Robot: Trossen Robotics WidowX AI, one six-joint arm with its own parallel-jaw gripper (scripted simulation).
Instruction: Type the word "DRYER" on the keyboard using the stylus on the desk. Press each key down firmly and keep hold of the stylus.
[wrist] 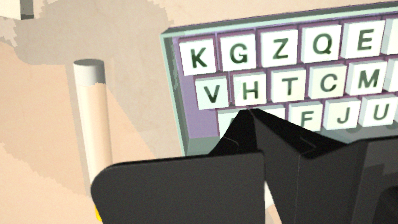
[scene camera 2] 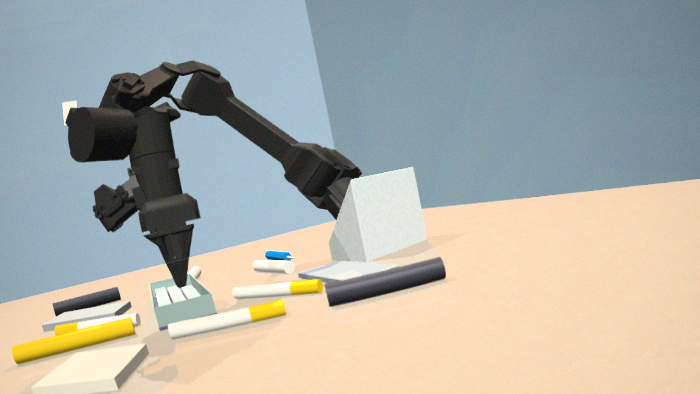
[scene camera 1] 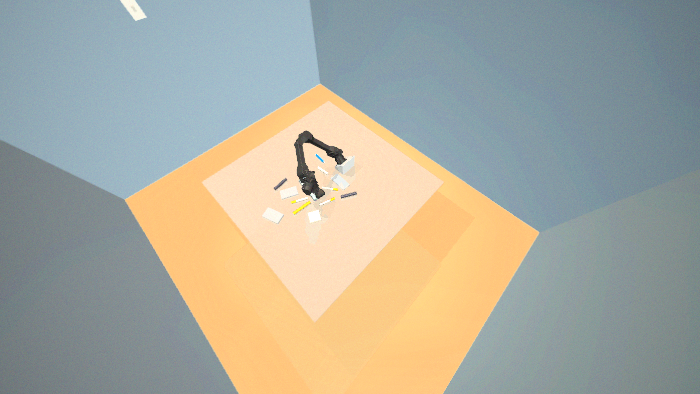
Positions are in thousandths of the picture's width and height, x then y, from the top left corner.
Labels:
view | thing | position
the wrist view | my gripper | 624,529
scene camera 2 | my gripper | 261,730
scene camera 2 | dark cylinder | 492,740
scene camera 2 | dark cylinder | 156,750

